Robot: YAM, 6 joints.
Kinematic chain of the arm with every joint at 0, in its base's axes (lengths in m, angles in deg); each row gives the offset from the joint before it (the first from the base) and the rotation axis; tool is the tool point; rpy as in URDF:
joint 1: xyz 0 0 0.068 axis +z
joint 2: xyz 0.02 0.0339 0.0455 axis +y
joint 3: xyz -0.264 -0.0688 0 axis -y
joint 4: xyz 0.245 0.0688 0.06 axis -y
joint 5: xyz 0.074 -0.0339 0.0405 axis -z
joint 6: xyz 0.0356 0 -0.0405 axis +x
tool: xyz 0 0 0 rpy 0 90 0
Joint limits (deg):
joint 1: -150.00..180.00
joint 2: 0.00..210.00
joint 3: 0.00..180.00
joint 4: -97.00..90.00
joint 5: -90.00..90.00
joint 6: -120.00..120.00
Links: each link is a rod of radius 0.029 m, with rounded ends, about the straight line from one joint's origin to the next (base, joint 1, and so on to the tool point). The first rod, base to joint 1, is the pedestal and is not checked.
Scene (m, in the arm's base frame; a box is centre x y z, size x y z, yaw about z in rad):
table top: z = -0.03
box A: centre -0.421 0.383 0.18 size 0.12 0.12 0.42 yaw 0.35
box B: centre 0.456 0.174 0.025 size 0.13 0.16 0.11 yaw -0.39
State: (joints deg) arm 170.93 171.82 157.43 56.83 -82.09 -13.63
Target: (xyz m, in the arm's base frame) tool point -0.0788 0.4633 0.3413
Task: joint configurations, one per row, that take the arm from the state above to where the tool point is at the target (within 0.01 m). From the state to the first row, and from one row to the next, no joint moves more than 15 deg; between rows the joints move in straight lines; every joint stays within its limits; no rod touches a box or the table.
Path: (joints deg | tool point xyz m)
1: 165.54 157.41 151.81 63.46 -83.67 -6.17 | -0.5461 0.1043 0.3167
2: 160.15 142.99 146.19 70.10 -85.25 1.29 | -0.4769 0.1344 0.4197
3: 154.76 128.58 140.57 76.73 -86.84 8.75 | -0.3892 0.1442 0.5054
4: 149.38 114.16 134.95 83.37 -88.42 16.21 | -0.2913 0.1311 0.5701
5: 143.99 99.75 129.33 90.00 -90.00 23.67 | -0.1921 0.0956 0.6112
6: 131.82 107.38 123.74 90.00 -90.00 14.34 | -0.2240 0.1970 0.5630
7: 119.65 115.00 118.16 90.00 -90.00 5.02 | -0.2134 0.3029 0.5001
8: 107.48 122.63 112.57 90.00 -90.00 -4.31 | -0.1622 0.3966 0.4250
9: 95.31 130.26 106.99 90.00 -90.00 -13.63 | -0.0788 0.4633 0.3413

